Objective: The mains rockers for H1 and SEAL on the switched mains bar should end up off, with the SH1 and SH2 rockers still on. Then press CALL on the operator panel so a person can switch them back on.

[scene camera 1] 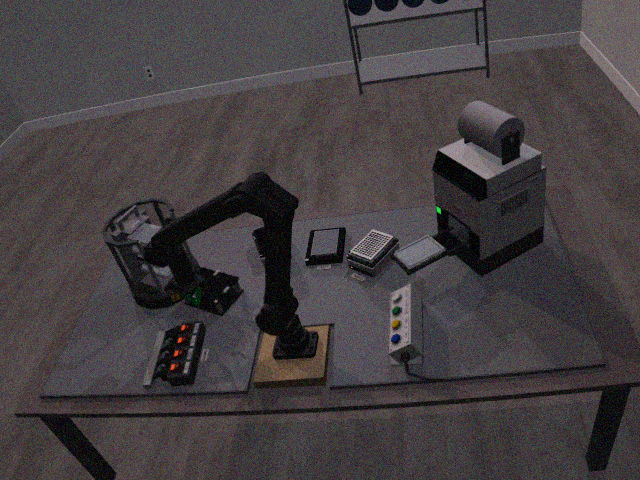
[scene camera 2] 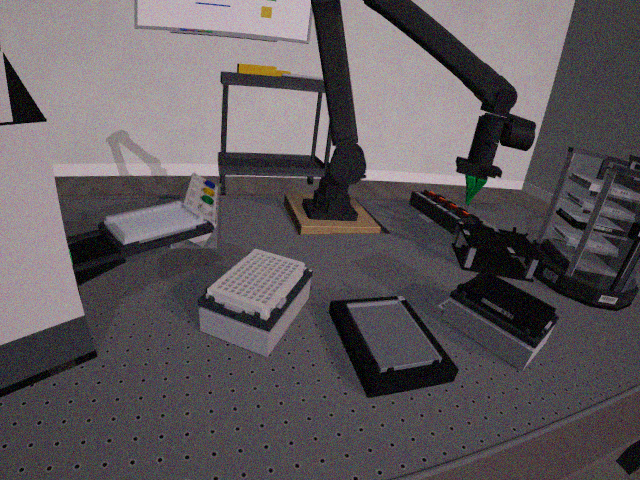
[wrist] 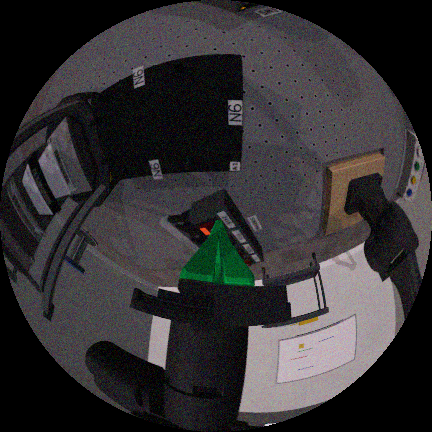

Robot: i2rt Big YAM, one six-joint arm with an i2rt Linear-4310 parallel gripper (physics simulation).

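Places are measured from the arm's base along level axes (x ahead, y left, z up), in centimetres.
Where they show: gripper, fingertip midpoint: (scene camera 1: pixel 198 304) (scene camera 2: pixel 466 204) (wrist: pixel 217 223); arm's base, link origin: (scene camera 1: pixel 296 347) (scene camera 2: pixel 329 212) (wrist: pixel 362 191).
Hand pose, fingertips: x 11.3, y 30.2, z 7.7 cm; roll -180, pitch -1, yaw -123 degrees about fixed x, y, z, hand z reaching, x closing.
Note:
Things, the pixels of their top centre, and the offset from my fingertips.
- lit rocker, top centre: (wrist: pixel 208 231) dx -5.2, dy +4.1, dz -3.8 cm
- operator panel, top centre: (scene camera 2: pixel 196 187) (scene camera 1: pixel 404 312) dx -7.0, dy -60.7, dz -0.7 cm
- black N6 block, top centre: (wrist: pixel 144 124) (scene camera 2: pixel 501 231) (scene camera 1: pixel 206 280) dx +12.1, dy +1.2, dz -1.5 cm
- large instrument, top centre: (scene camera 1: pixel 486 111) dx +29.2, dy -87.2, dz +36.5 cm
The switched mains bar (scene camera 1: pixel 195 356) (scene camera 2: pixel 436 212) (wrist: pixel 220 201) lies at the front left of the table in scene camera 1. Four rockers glow orange there; their labels are too small to read. In the wrist view one lit rocker (wrist: pixel 205 231) shows beside the fingertips, which hide part of the row. My gripper (scene camera 1: pixel 194 296) (scene camera 2: pixel 469 198) (wrist: pixel 217 223) is shut and empty, its green tips pointing down above table level near the bar, apart from it in scene camera 2. The operator panel (scene camera 1: pixel 408 330) (scene camera 2: pixel 193 197) (wrist: pixel 410 155) has white, green, yellow and blue buttons; its CALL label is unreadable.
A black N6 block (scene camera 1: pixel 225 300) (scene camera 2: pixel 496 253) (wrist: pixel 175 115) stands behind the bar. A round plate tower (scene camera 1: pixel 149 303) (scene camera 2: pixel 560 283) stands behind left in scene camera 1. My wooden base board (scene camera 1: pixel 292 372) (wrist: pixel 328 200) is right of the bar. A large instrument (scene camera 1: pixel 511 227) stands at the back right.

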